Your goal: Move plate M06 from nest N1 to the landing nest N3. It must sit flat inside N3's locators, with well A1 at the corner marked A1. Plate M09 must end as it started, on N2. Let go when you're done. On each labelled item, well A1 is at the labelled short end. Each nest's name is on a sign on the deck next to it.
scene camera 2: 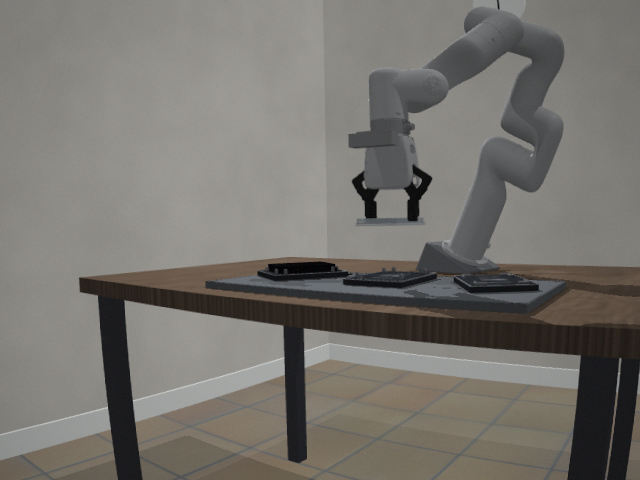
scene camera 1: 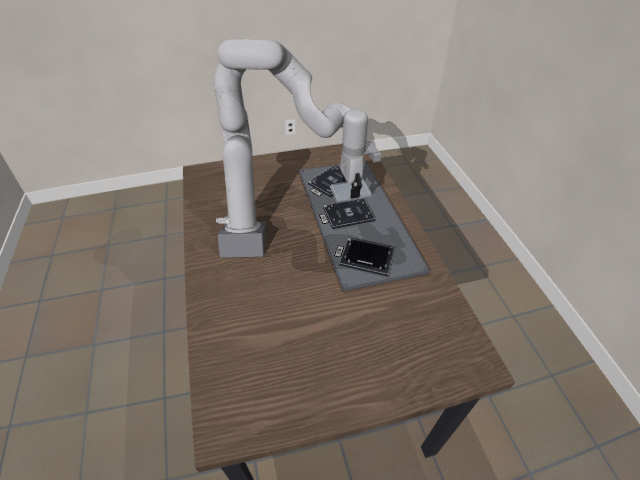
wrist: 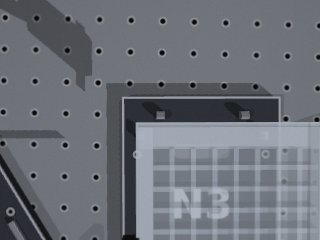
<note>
In view: the gripper (scene camera 2: 391,221) and a nest N3 (wrist: 135,110).
The gripper shows as well in scene camera 1 (scene camera 1: 350,189).
</note>
